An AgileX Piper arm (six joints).
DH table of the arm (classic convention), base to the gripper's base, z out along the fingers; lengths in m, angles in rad. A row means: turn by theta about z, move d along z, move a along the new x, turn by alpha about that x. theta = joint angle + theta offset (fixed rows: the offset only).
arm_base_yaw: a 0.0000  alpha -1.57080  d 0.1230  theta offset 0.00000
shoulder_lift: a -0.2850  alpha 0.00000  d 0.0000  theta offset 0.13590
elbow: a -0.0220  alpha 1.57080  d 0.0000  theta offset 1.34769
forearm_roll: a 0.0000  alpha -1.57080  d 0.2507  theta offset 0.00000
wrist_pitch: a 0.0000  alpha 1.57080  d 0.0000  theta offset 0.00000
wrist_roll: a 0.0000  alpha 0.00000  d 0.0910  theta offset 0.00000
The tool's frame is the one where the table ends.
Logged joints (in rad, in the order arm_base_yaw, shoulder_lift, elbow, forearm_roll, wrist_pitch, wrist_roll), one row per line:
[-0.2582, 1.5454, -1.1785, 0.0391, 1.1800, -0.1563]
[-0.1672, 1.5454, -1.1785, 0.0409, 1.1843, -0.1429]
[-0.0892, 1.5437, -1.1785, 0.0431, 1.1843, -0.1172]
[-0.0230, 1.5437, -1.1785, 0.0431, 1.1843, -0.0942]
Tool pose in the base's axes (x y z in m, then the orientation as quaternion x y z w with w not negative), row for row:
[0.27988, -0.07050, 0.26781, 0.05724, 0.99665, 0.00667, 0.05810]
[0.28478, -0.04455, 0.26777, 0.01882, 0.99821, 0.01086, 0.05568]
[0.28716, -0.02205, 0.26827, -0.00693, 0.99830, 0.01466, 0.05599]
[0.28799, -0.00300, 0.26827, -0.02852, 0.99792, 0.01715, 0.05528]
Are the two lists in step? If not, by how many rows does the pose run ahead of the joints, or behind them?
They are in step.
